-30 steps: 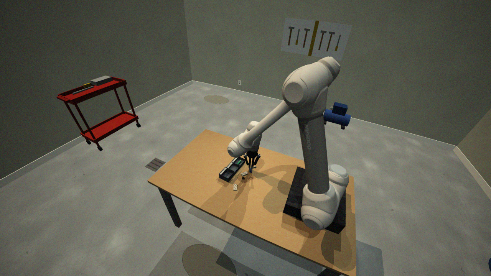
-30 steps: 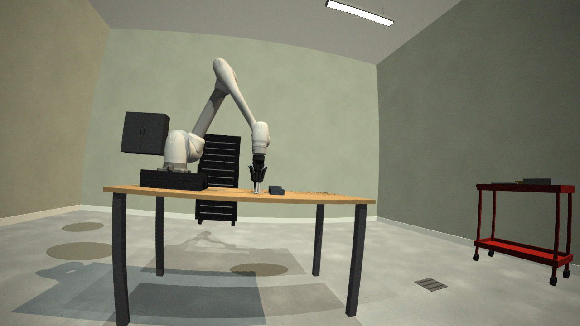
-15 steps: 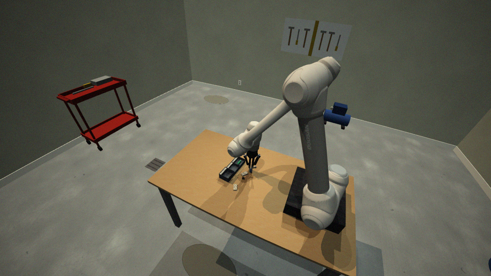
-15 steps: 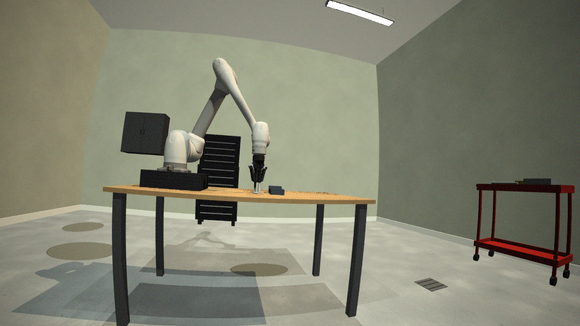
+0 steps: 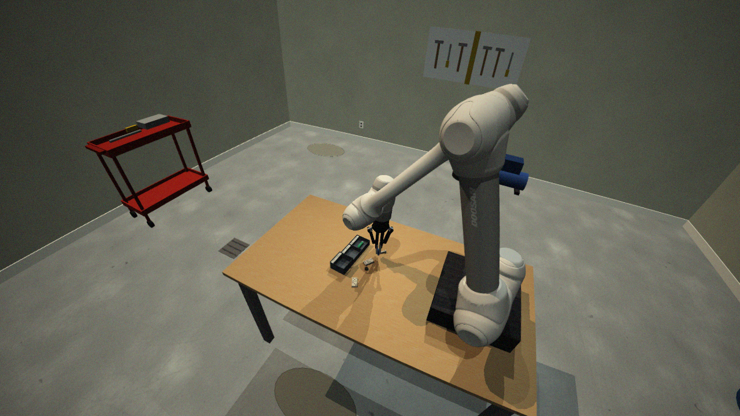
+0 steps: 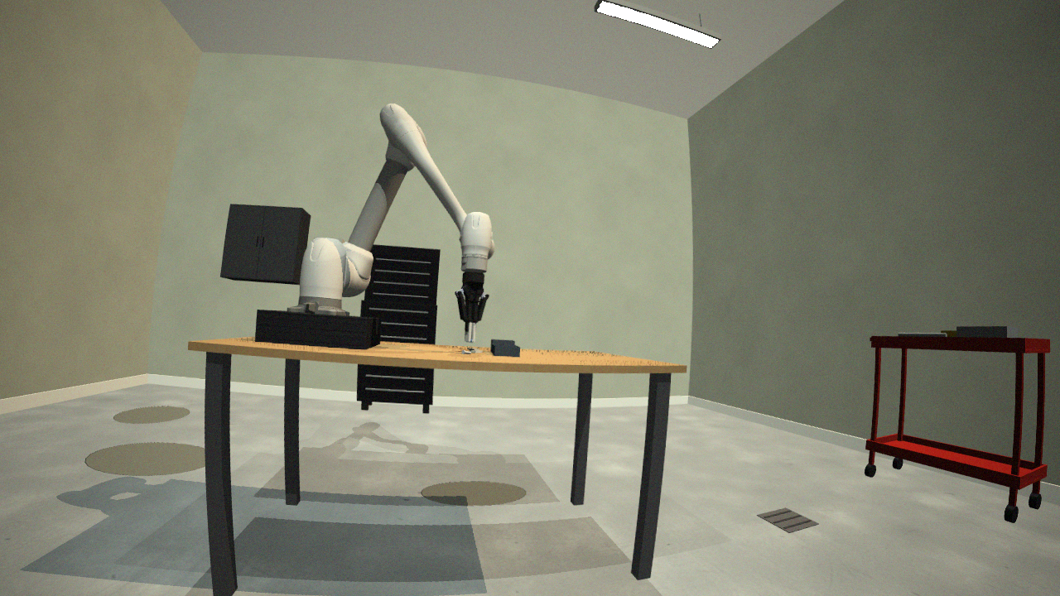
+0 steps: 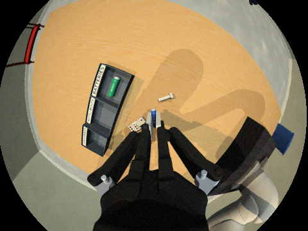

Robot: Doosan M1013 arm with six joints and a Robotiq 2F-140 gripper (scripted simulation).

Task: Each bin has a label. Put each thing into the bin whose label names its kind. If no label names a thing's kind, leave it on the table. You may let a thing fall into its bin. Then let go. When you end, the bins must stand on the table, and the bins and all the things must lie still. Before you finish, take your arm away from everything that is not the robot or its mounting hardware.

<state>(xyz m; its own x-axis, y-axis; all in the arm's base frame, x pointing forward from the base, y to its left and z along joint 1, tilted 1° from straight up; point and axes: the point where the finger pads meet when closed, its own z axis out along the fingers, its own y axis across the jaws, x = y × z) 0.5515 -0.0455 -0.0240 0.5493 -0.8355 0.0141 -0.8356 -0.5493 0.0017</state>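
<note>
The green battery is 12 cm ahead of my hand, 2 cm to the right of it and 6 cm below it. From my hand the other things lie so: domino: 2 cm ahead, 5 cm to the left, 7 cm below; then blue battery: 3 cm below; then bolt: 1 cm behind, 5 cm to the right, 7 cm below.
</note>
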